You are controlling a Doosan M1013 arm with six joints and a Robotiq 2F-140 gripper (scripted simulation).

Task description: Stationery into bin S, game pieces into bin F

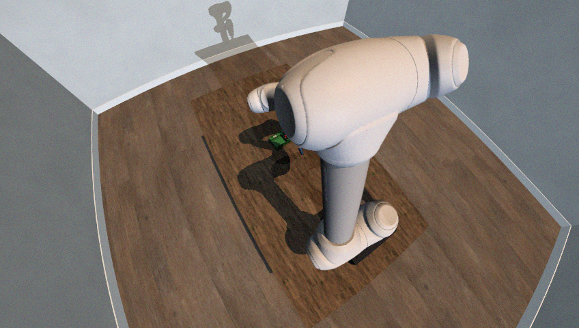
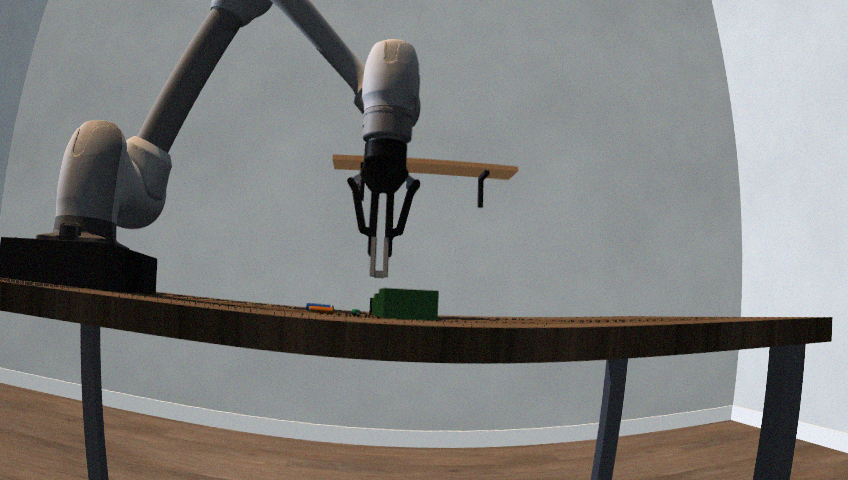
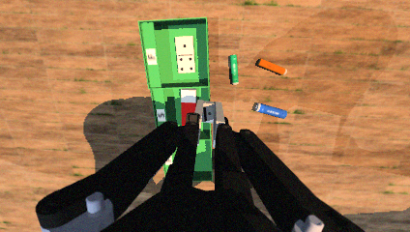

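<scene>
The green bin is 8 cm below my hand, 4 cm ahead of it and 2 cm to the left of it. From my hand the other things lie so: white domino (9 cm below, 6 cm to the right, 3 cm ahead); then green cylinder (10 cm below, 4 cm to the right, 4 cm behind); then red block (9 cm below, 3 cm ahead, 1 cm to the left).
</scene>
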